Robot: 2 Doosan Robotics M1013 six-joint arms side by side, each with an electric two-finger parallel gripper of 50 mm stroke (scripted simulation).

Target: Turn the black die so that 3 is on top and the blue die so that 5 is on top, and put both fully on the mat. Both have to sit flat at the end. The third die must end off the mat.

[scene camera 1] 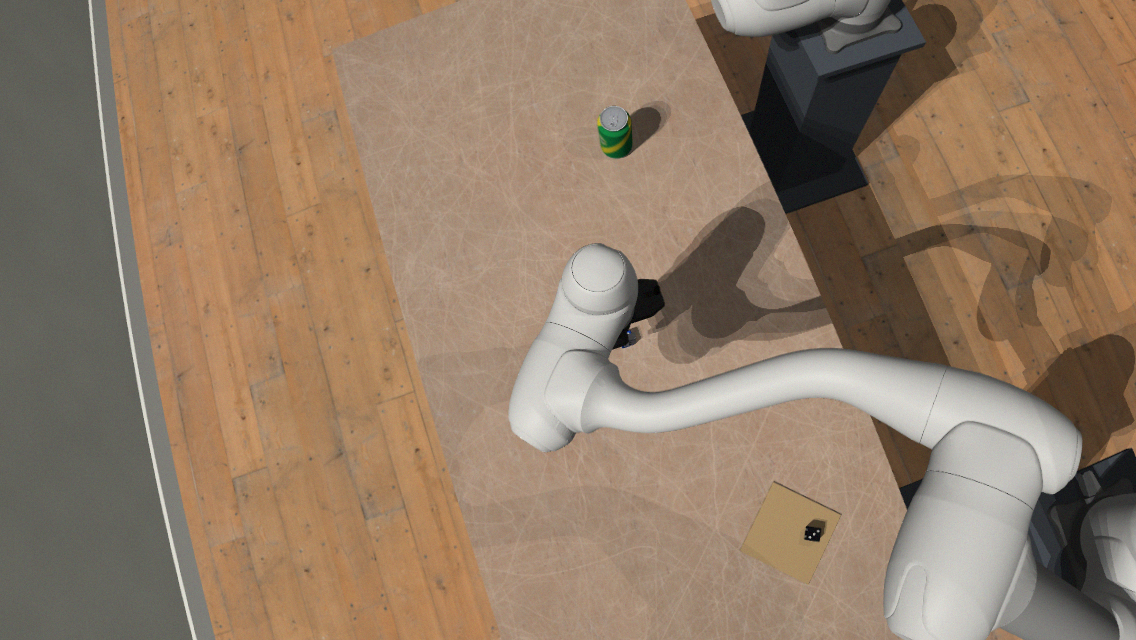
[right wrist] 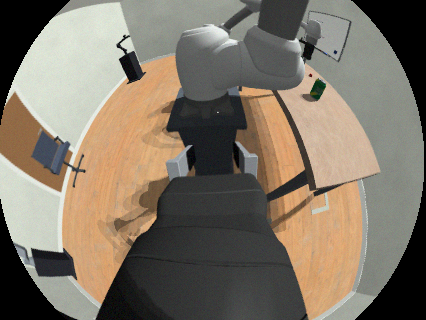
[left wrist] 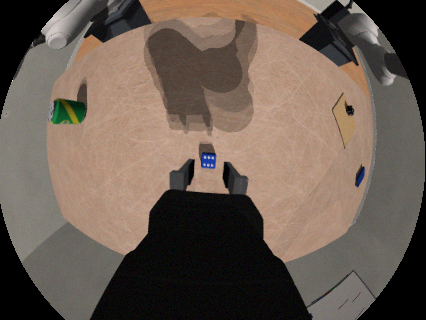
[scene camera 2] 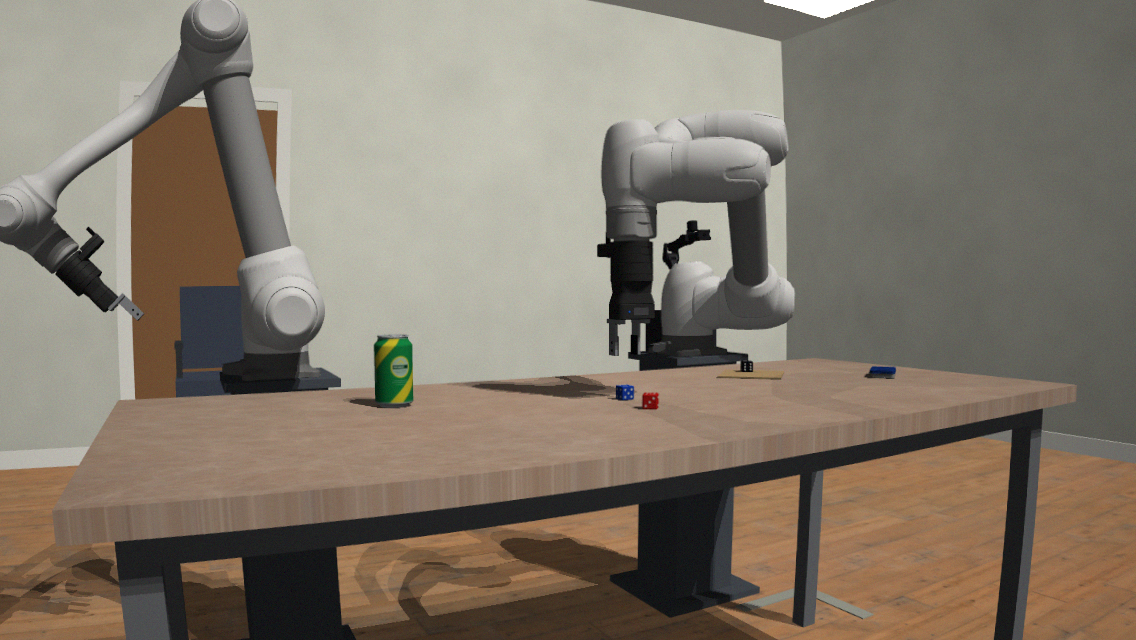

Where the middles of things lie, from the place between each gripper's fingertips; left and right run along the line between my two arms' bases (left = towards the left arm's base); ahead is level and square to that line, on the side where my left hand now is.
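The tan mat (scene camera 1: 776,537) lies 1280 mm to the left of my right hand (scene camera 2: 141,317), 530 mm ahead of it and 160 mm below it. My left gripper (scene camera 2: 624,354) is 44 cm to the right of the mat, 16 cm past it and 10 cm above it. Going by its middle, the tan mat is nearer to my left gripper than to my right hand.
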